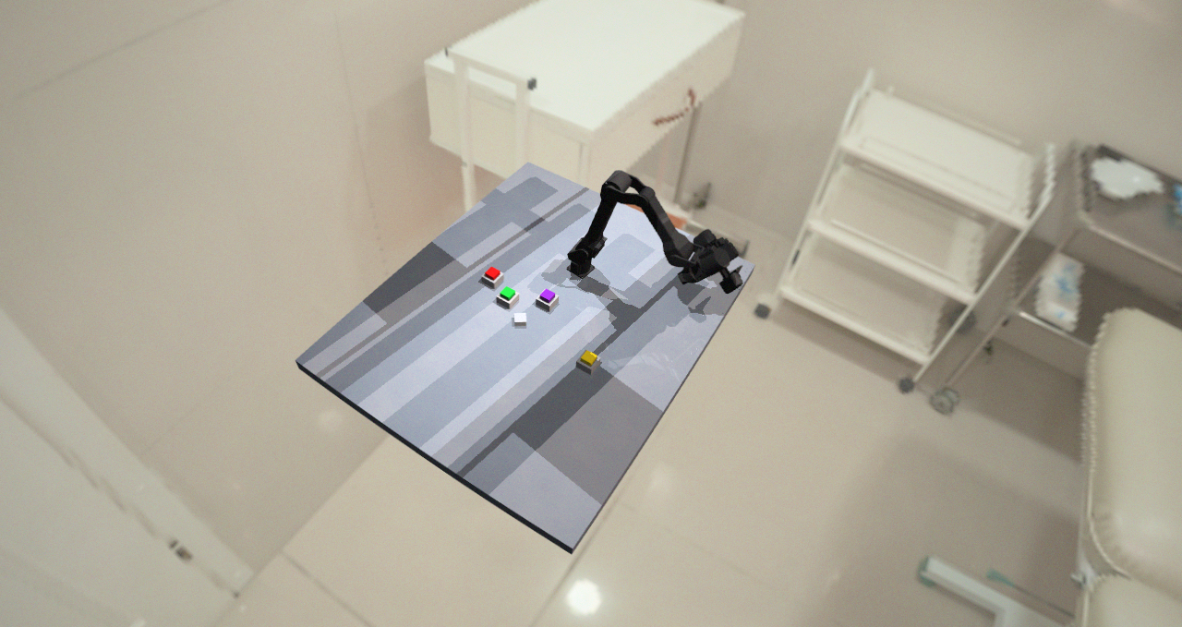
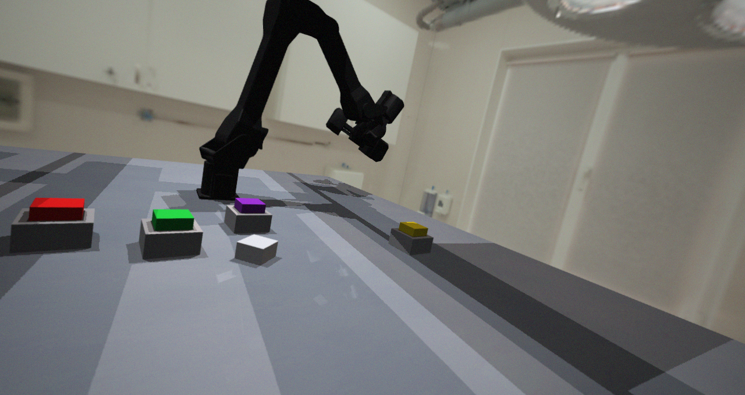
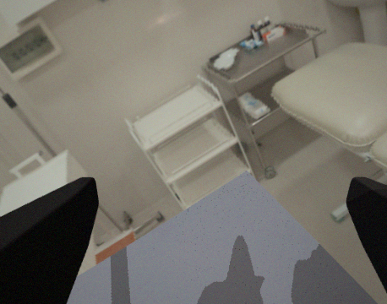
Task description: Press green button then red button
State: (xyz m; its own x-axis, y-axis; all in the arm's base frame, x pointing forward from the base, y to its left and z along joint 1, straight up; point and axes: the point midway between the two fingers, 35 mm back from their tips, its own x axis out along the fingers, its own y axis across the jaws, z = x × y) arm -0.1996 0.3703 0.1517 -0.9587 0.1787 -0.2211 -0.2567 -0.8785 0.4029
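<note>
Right now my gripper tip is 48 cm short of the green button, 45 cm to the left of it and 11 cm above it. Also, from my gripper tip: purple button: 41 cm ahead, 36 cm to the right, 11 cm below; then yellow button: 51 cm ahead, 14 cm to the right, 11 cm below; then white block: 51 cm ahead, 37 cm to the right, 13 cm below.
</note>
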